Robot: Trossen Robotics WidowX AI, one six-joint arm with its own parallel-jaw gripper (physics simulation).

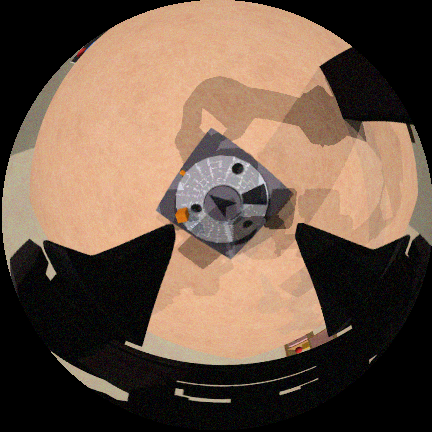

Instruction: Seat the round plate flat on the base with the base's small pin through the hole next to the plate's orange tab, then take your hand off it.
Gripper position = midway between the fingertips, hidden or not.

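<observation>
Visible: my gripper [237, 230]. Round plate [211, 171]. Dark square base [213, 143]. Darker disc [222, 202].
</observation>
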